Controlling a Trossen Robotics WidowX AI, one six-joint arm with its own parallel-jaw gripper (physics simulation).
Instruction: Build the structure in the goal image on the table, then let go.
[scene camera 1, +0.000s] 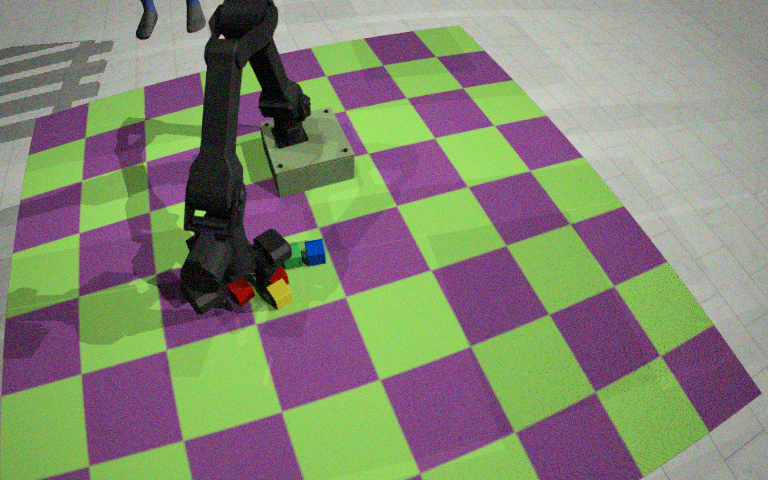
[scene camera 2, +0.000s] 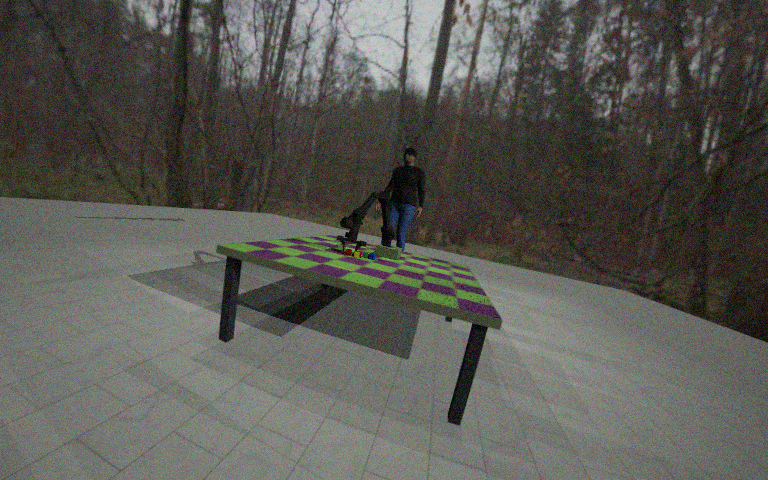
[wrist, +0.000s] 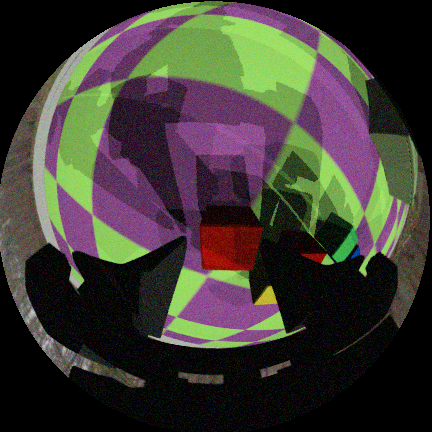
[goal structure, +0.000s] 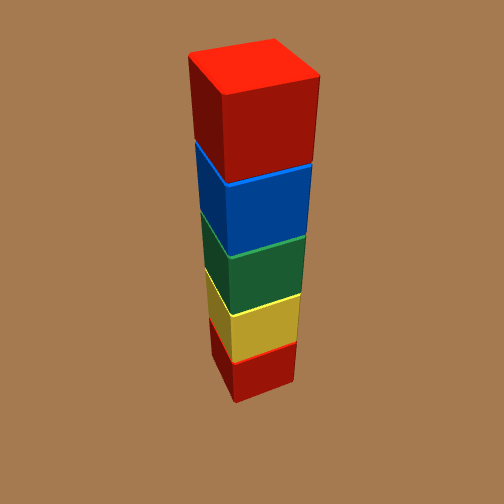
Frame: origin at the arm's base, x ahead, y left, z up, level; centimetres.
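Seen in the pictures: gripper, fingertip midpoint: (scene camera 1: 246, 299) (scene camera 2: 348, 254) (wrist: 224, 242); arm's base, origin of the base link: (scene camera 1: 289, 134) (scene camera 2: 386, 245).
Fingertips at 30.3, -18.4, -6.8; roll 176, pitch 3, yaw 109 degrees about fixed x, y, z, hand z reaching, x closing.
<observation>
Offsets run from my fingertips to a thing's top centre, as dx, dy, dz.
My gripper (scene camera 1: 248, 300) (scene camera 2: 350, 249) (wrist: 224, 242) is open, low over the table, with its fingers on either side of a red cube {-1.4, -0.4, +2.8} (scene camera 1: 240, 291) (scene camera 2: 348, 251) (wrist: 231, 248) and not gripping it. A second red cube {-1.7, +6.2, +2.8} (scene camera 1: 279, 275) (wrist: 314, 257) lies just beyond one finger, partly hidden by it. A yellow cube {+1.9, +5.9, +2.8} (scene camera 1: 279, 294) (scene camera 2: 357, 254) (wrist: 266, 297) is close beside the second red cube. A green cube {-4.9, +10.3, +2.8} (scene camera 1: 293, 256) (wrist: 345, 247) and a blue cube {-4.0, +14.5, +2.8} (scene camera 1: 314, 252) (scene camera 2: 372, 256) (wrist: 355, 252) stand further toward the arm's base, with a small gap between them in the first scene view.
The green and purple checkered table (scene camera 1: 419, 316) (scene camera 2: 368, 288) (wrist: 260, 45) carries the cubes. The arm's grey-green base block (scene camera 1: 317, 175) (scene camera 2: 388, 252) (wrist: 395, 160) stands behind them. A person (scene camera 2: 407, 183) stands beyond the table.
</observation>
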